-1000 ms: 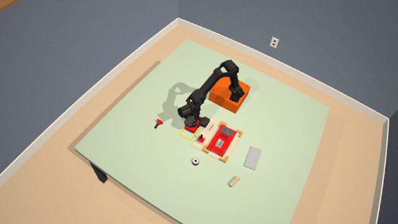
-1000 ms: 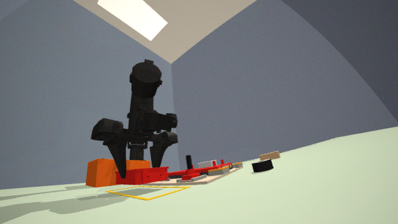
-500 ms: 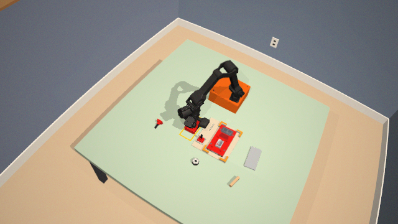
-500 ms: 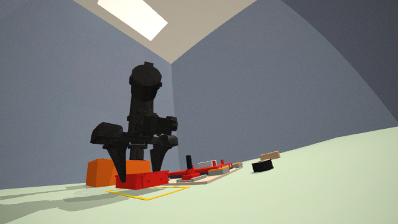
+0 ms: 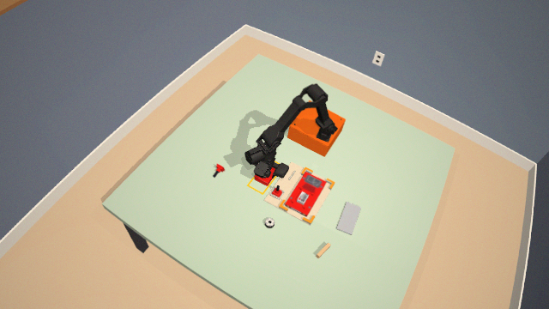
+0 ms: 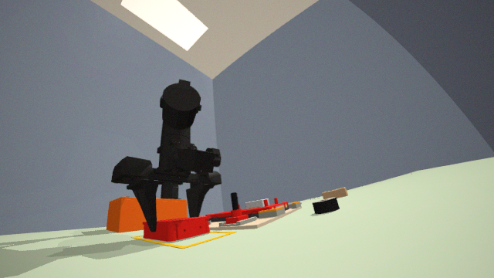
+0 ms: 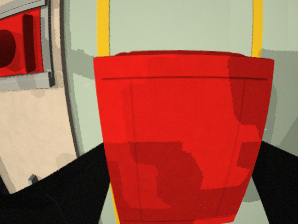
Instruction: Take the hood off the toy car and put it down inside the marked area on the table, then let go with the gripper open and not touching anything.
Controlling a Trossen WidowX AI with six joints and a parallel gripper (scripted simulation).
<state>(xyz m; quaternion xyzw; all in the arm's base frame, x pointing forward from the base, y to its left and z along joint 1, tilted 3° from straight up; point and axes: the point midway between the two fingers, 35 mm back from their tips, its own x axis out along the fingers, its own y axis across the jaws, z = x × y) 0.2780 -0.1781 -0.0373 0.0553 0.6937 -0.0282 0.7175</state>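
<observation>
The red hood is right at my gripper tip. The rest, counted from my gripper tip: tan block: 25 cm ahead, 36 cm to the left; then black wheel: 22 cm ahead, 11 cm to the left.
</observation>
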